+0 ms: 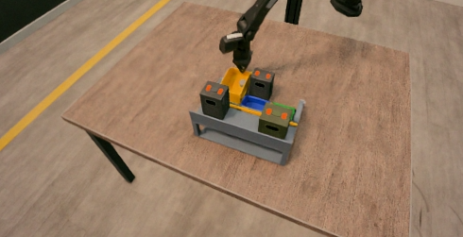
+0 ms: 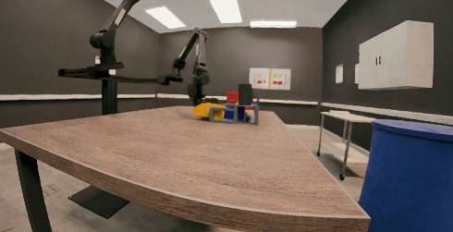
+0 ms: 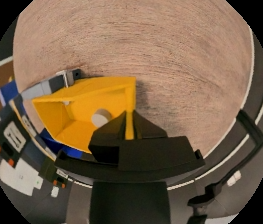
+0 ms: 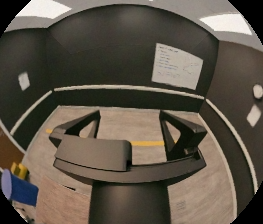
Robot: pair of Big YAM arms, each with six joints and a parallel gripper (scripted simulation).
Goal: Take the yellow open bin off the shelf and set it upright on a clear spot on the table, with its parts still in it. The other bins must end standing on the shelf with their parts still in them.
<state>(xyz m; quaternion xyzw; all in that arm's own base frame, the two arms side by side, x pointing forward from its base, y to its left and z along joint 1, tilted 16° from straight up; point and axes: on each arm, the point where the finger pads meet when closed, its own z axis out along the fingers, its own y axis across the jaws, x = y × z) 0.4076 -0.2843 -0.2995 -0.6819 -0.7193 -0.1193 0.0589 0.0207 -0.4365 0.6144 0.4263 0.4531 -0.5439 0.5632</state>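
My left hand is 80 mm short of the yellow open bin and 10 mm to the right of it. The rest, counted from my left hand: grey shelf 210 mm ahead, 140 mm to the left, 10 mm above; dark lidded bin 120 mm to the left, 50 mm ahead.
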